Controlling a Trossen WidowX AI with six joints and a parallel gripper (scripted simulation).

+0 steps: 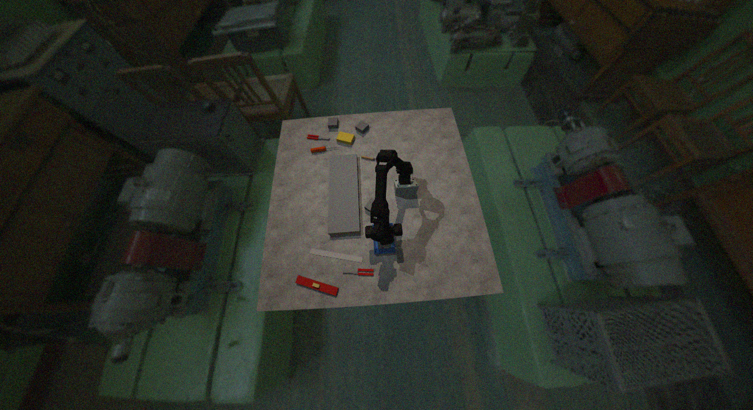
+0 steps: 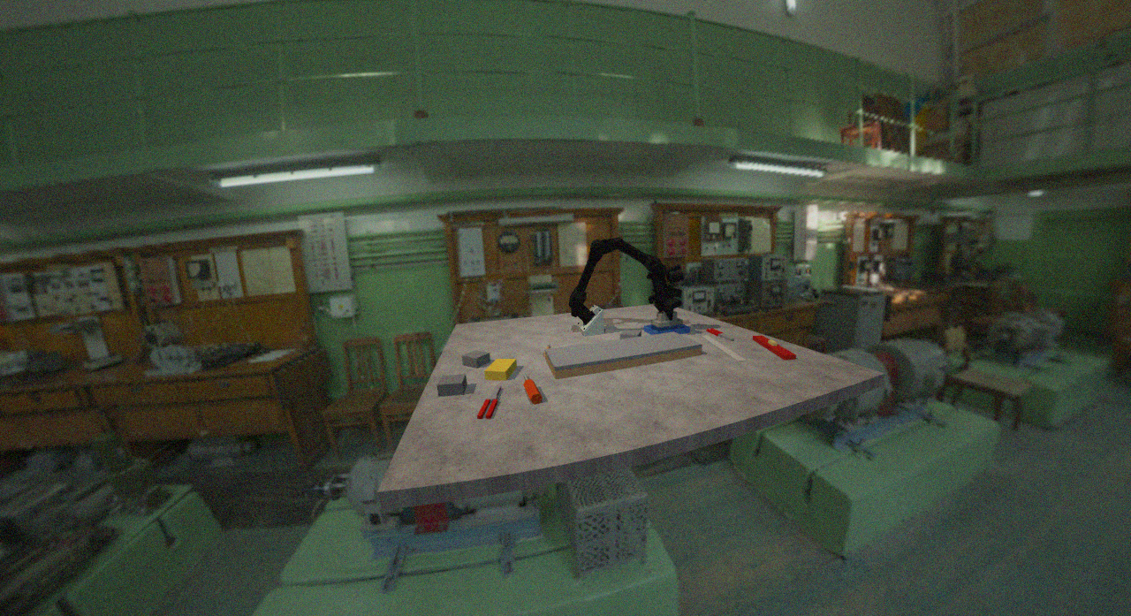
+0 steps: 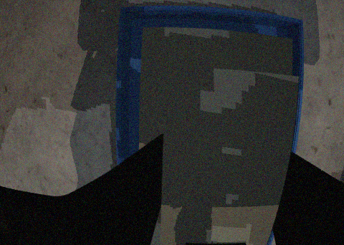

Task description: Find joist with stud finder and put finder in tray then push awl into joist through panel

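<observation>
The blue tray lies 1 cm to the right of my gripper tip and 4 cm below it. From my gripper tip the other things lie so: dark display 4 cm to the right, 3 cm above; then white ruler 27 cm ahead, 8 cm to the left, 6 cm below; then stud finder 2 cm to the right, 2 cm above.
</observation>
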